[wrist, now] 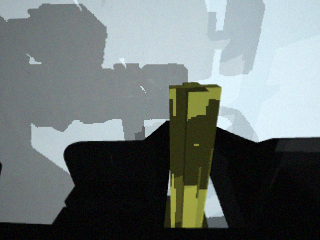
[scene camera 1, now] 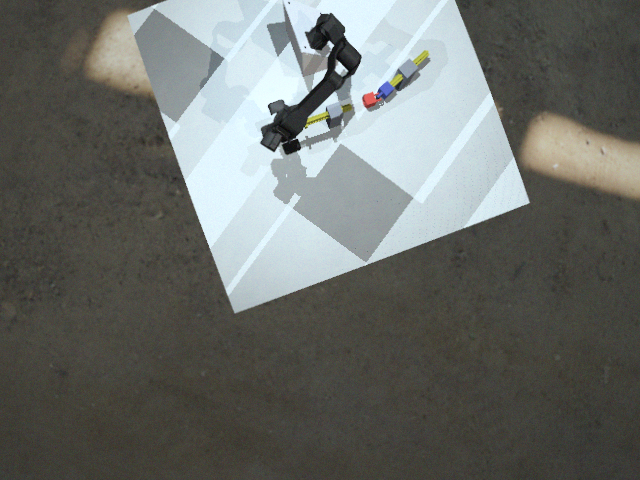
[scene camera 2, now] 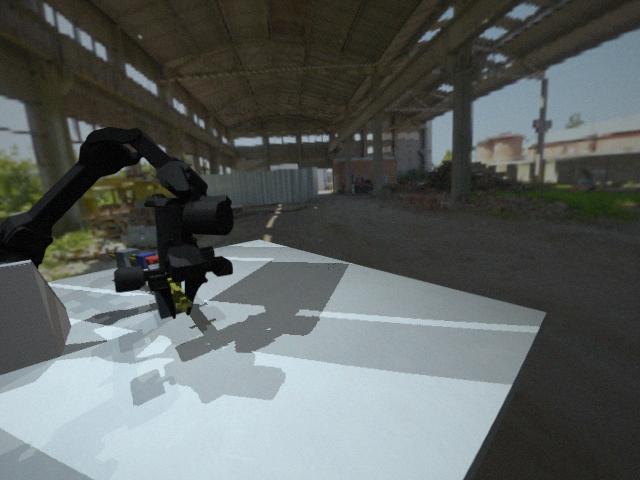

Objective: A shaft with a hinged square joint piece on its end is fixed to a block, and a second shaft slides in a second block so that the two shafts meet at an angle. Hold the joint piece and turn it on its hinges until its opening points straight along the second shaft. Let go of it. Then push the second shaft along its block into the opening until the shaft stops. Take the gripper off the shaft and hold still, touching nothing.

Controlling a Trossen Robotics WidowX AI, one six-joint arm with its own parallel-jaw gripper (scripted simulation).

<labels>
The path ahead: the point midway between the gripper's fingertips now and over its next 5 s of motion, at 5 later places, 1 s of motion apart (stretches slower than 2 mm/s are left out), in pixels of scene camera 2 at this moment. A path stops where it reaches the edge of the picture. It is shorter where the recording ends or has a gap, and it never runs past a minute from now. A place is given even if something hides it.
My gripper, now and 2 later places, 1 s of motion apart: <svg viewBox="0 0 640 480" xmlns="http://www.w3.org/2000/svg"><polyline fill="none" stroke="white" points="181,316 178,310 174,302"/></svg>
</labels>
